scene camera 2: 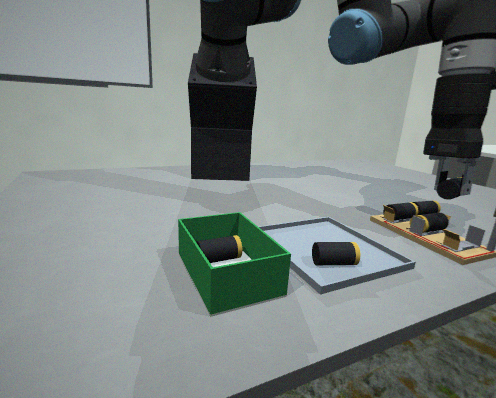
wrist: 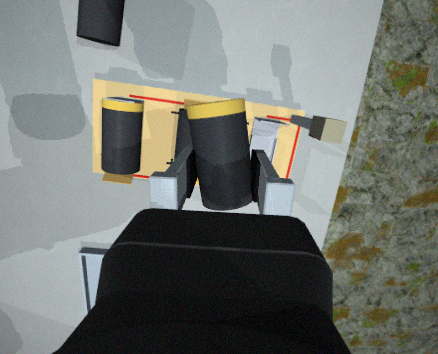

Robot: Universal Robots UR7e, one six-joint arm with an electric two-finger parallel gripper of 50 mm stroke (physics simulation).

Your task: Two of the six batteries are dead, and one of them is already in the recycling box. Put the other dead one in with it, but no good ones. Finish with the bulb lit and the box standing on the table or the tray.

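Frame: origin at the arm's base, x ahead, y left, z up, level; metres.
Seen in the pictures: gripper, fingertip midpoint: [scene camera 2: 451,192] [wrist: 224,163]; arm's base, link origin: [scene camera 2: 223,68].
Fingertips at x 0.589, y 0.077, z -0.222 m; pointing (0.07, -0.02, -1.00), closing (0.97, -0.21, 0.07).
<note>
Offsets run from my fingertips to a thing's top centre. "pt": to the spot under its first point.
My gripper [scene camera 2: 452,188] [wrist: 224,163] is shut on a black battery @(dx +0.000, dy +0.009, dz +0.024 m) [scene camera 2: 448,188] [wrist: 220,150] with a yellow band, held above the wooden battery holder [scene camera 2: 400,229] [wrist: 157,130]. One battery [scene camera 2: 434,221] [wrist: 122,137] lies in the holder; another [scene camera 2: 400,210] [wrist: 181,130] is partly hidden behind the held one in the wrist view. A bay @(pt dx +0.035, dy +0.003, dz -0.084 m) [scene camera 2: 462,241] [wrist: 264,137] with metal contacts is empty. A loose battery @(pt dx -0.075, dy +0.113, dz -0.064 m) [wrist: 101,22] lies beyond the holder. The green box @(dx -0.144, dy -0.390, dz -0.036 m) [scene camera 2: 250,282] stands on the table with a battery @(dx -0.179, dy -0.380, dz -0.059 m) [scene camera 2: 220,249] inside. The bulb cannot be made out.
A shallow grey tray @(dx -0.107, dy -0.210, dz -0.084 m) [scene camera 2: 367,281] [wrist: 85,280] lies between box and holder, with a battery @(dx -0.067, dy -0.245, dz -0.059 m) [scene camera 2: 335,253] on its side in it. A lever with a beige block @(pt dx +0.071, dy +0.010, dz -0.004 m) [wrist: 327,129] sticks out at the holder's right end in the wrist view. The table edge is near there.
</note>
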